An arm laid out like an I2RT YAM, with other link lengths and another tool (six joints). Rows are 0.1 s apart.
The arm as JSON. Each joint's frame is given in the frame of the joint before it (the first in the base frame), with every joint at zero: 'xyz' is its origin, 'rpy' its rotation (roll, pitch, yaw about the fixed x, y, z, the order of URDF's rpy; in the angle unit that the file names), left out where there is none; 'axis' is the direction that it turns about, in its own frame. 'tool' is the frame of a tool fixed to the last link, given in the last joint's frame.
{
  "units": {
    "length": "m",
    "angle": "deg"
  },
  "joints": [
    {
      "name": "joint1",
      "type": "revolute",
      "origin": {
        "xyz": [
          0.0,
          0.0,
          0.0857
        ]
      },
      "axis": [
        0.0,
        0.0,
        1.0
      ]
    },
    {
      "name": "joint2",
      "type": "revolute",
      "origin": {
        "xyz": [
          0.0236,
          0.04,
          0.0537
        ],
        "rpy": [
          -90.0,
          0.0,
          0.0
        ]
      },
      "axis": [
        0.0,
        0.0,
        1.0
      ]
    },
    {
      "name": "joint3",
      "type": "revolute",
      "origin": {
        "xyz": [
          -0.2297,
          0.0,
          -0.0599
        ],
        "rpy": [
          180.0,
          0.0,
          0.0
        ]
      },
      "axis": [
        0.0,
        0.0,
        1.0
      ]
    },
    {
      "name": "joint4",
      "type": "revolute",
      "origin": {
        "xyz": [
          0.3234,
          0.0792,
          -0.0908
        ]
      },
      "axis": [
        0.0,
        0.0,
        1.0
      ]
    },
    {
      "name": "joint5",
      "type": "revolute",
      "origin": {
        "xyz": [
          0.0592,
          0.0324,
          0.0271
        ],
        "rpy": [
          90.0,
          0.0,
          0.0
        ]
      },
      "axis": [
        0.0,
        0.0,
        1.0
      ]
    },
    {
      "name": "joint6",
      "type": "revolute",
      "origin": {
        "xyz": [
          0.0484,
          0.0,
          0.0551
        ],
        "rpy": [
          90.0,
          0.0,
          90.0
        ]
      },
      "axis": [
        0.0,
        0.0,
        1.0
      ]
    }
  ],
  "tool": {
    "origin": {
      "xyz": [
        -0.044,
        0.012,
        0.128
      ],
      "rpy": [
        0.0,
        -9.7,
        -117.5
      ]
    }
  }
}
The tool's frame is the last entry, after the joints.
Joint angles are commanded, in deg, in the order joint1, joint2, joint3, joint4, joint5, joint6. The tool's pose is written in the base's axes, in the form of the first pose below.
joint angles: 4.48 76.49 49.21 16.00 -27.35 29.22
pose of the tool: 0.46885 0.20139 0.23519; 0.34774 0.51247 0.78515; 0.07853 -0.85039 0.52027; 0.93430 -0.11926 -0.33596
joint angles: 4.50 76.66 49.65 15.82 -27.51 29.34
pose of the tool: 0.46956 0.20198 0.23733; 0.34714 0.51483 0.78386; 0.07723 -0.84870 0.52321; 0.93463 -0.12109 -0.33438
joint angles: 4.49 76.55 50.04 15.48 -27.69 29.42
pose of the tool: 0.46957 0.20231 0.24072; 0.34507 0.51734 0.78313; 0.07630 -0.84708 0.52596; 0.93547 -0.12174 -0.33177
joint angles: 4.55 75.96 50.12 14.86 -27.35 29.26
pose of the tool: 0.46867 0.20196 0.24387; 0.34312 0.51398 0.78619; 0.07798 -0.84970 0.52146; 0.93605 -0.11761 -0.33163
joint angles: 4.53 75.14 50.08 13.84 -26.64 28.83
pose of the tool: 0.46775 0.20009 0.24608; 0.34409 0.50440 0.79195; 0.08253 -0.85644 0.50961; 0.93530 -0.10999 -0.33632
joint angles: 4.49 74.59 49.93 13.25 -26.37 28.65
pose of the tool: 0.46660 0.19904 0.24691; 0.34600 0.50013 0.79382; 0.08446 -0.85925 0.50454; 0.93443 -0.10752 -0.33954
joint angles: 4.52 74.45 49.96 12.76 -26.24 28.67
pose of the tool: 0.46614 0.19894 0.24663; 0.35148 0.49800 0.79276; 0.08440 -0.86019 0.50294; 0.93238 -0.10986 -0.34437
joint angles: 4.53 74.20 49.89 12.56 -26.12 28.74
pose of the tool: 0.46560 0.19868 0.24732; 0.35253 0.49609 0.79349; 0.08313 -0.86117 0.50147; 0.93210 -0.11082 -0.34482
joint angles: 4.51 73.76 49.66 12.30 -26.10 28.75
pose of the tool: 0.46420 0.19835 0.24786; 0.35347 0.49536 0.79352; 0.08287 -0.86153 0.50090; 0.93177 -0.11130 -0.34558
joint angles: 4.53 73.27 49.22 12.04 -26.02 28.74
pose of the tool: 0.46229 0.19817 0.24685; 0.35685 0.49411 0.79279; 0.08319 -0.86210 0.49987; 0.93045 -0.11243 -0.34875
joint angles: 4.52 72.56 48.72 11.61 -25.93 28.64
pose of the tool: 0.45979 0.19769 0.24637; 0.35968 0.49259 0.79245; 0.08465 -0.86302 0.49804; 0.92923 -0.11206 -0.35211
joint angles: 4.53 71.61 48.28 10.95 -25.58 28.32
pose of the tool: 0.45719 0.19676 0.24722; 0.35981 0.48854 0.79490; 0.08872 -0.86601 0.49209; 0.92880 -0.10654 -0.35495
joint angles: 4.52 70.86 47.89 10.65 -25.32 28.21
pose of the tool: 0.45531 0.19591 0.24833; 0.35826 0.48509 0.79771; 0.08953 -0.86834 0.48783; 0.92932 -0.10335 -0.35452
